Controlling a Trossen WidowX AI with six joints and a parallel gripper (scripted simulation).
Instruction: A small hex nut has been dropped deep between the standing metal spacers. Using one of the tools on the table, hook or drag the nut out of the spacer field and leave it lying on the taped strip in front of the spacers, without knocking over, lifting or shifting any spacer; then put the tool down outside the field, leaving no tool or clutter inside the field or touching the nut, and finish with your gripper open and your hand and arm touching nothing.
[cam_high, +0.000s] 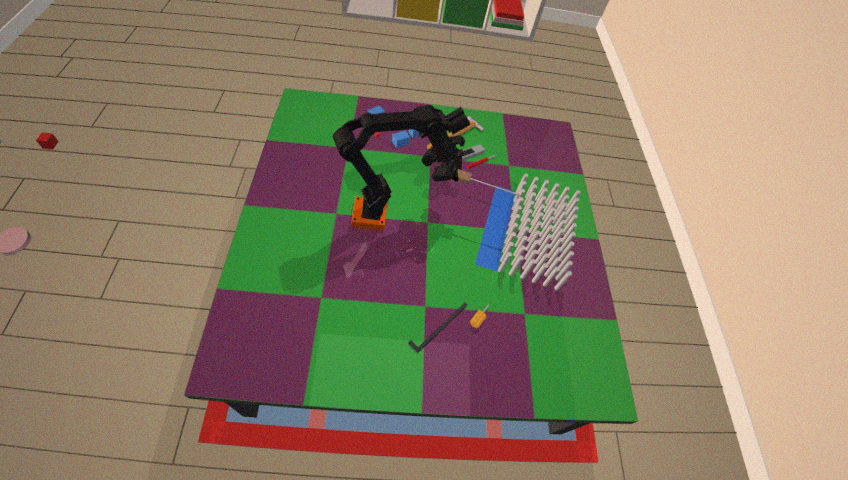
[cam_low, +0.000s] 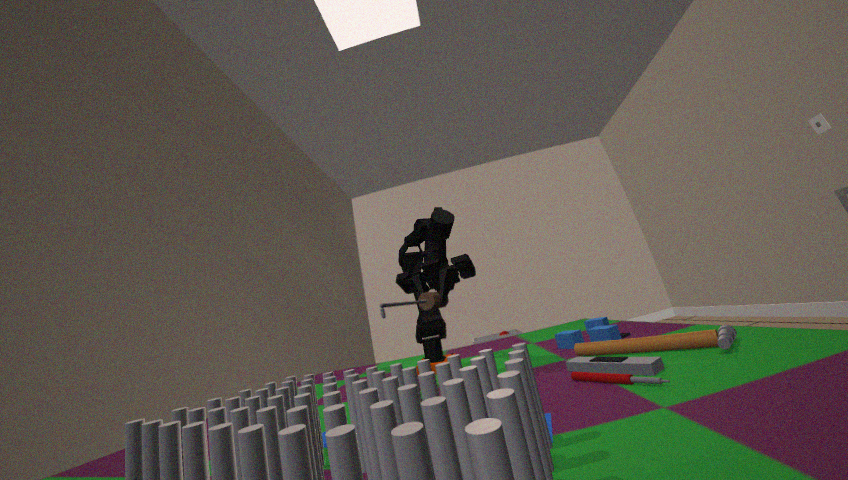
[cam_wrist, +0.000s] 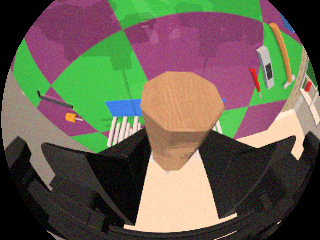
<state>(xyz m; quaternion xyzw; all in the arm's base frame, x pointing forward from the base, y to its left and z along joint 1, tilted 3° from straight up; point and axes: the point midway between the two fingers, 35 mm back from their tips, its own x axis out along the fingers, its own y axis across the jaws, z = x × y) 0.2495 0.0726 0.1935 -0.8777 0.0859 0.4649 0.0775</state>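
My gripper tip is now 18 cm short of the blue taped strip, 4 cm to the left of it and 19 cm above it. Round my gripper tip: grey block (6 cm ahead, 29 cm to the left, 17 cm below); hex nut (34 cm ahead, 8 cm to the right, 18 cm below); red screwdriver (14 cm ahead, 28 cm to the left, 18 cm below).
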